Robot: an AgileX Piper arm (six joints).
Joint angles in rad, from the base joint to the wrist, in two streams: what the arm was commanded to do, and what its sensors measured. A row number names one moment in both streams.
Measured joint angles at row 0:
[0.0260 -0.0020 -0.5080 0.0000 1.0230 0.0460]
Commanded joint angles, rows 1 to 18:
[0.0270 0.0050 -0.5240 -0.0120 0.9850 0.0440]
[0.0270 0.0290 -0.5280 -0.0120 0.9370 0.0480]
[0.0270 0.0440 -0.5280 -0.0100 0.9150 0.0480]
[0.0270 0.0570 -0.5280 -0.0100 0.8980 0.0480]
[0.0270 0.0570 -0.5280 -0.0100 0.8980 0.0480]
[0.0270 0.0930 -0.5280 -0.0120 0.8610 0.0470]
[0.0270 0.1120 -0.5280 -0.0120 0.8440 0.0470]
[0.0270 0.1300 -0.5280 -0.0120 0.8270 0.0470]
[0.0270 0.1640 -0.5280 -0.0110 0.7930 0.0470]
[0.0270 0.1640 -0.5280 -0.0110 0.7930 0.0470]
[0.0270 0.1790 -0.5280 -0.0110 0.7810 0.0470]
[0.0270 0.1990 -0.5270 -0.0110 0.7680 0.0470]
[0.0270 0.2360 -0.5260 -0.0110 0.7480 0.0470]
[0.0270 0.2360 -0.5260 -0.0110 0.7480 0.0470]
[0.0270 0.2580 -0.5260 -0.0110 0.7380 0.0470]
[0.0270 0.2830 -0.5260 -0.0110 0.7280 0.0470]
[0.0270 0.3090 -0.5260 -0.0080 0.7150 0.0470]
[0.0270 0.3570 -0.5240 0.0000 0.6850 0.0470]
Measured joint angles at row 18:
[0.0260 0.3000 -0.5220 0.0000 0.7390 0.0480]
